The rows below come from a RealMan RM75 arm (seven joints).
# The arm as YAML. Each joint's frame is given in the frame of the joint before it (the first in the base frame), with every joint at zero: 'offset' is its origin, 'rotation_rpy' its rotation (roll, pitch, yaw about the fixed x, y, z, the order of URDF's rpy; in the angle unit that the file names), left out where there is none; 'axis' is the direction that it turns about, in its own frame. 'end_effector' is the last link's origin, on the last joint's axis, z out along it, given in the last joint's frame.
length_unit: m
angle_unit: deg
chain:
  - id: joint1
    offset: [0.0, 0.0, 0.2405]
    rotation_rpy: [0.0, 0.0, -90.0]
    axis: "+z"
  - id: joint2
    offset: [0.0, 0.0, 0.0]
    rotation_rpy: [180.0, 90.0, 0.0]
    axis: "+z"
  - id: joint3
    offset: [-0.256, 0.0, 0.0]
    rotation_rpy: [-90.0, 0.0, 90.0]
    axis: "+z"
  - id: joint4
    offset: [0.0, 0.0, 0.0]
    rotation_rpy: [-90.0, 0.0, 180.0]
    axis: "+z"
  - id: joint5
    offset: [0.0, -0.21, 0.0]
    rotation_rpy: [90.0, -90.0, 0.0]
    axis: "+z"
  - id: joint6
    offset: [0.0, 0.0, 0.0]
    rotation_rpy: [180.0, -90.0, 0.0]
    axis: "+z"
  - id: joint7
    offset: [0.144, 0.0, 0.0]
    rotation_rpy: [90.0, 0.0, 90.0]
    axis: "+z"
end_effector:
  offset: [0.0, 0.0, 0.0]
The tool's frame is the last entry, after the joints.
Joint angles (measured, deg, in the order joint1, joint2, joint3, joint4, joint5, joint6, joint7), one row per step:
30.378, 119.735, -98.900, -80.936, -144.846, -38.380, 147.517
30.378, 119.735, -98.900, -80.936, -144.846, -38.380, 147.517
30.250, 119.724, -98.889, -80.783, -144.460, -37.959, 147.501
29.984, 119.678, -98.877, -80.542, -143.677, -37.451, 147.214
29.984, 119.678, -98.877, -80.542, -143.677, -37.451, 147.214
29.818, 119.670, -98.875, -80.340, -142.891, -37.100, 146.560
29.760, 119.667, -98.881, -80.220, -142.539, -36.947, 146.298
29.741, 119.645, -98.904, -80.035, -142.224, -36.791, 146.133
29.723, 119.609, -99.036, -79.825, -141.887, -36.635, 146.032
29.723, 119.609, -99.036, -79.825, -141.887, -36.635, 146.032
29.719, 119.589, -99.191, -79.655, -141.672, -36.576, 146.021
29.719, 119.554, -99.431, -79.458, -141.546, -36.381, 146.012
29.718, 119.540, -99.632, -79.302, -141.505, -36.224, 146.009
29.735, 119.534, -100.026, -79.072, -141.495, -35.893, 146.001
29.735, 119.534, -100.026, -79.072, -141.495, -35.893, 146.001
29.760, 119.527, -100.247, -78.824, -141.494, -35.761, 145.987
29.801, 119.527, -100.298, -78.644, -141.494, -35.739, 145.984
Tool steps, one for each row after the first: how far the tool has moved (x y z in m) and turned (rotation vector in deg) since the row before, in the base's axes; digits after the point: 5 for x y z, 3 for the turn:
0.00000, 0.00000, 0.00000, 0.000, 0.000, 0.000
0.00061, 0.00020, 0.00008, 0.113, 0.468, -0.154
0.00157, -0.00006, -0.00008, 0.016, 0.603, -0.228
0.00000, 0.00000, 0.00000, 0.000, 0.000, 0.000
0.00076, -0.00024, -0.00041, -0.088, 0.315, 0.098
0.00038, -0.00009, -0.00029, -0.057, 0.148, 0.013
0.00055, 0.00004, -0.00040, -0.069, 0.137, -0.056
0.00056, -0.00023, -0.00088, -0.165, 0.132, -0.074
0.00000, 0.00000, 0.00000, 0.000, 0.000, 0.000
0.00046, -0.00037, -0.00104, -0.207, 0.061, -0.091
0.00042, -0.00031, -0.00115, -0.128, -0.012, 0.003
0.00034, -0.00027, -0.00099, -0.090, -0.051, 0.018
0.00010, -0.00051, -0.00179, -0.114, -0.105, 0.145
0.00000, 0.00000, 0.00000, 0.000, 0.000, 0.000
0.00069, -0.00026, -0.00133, -0.142, -0.145, -0.018
0.00058, 0.00005, -0.00061, -0.081, -0.085, -0.077

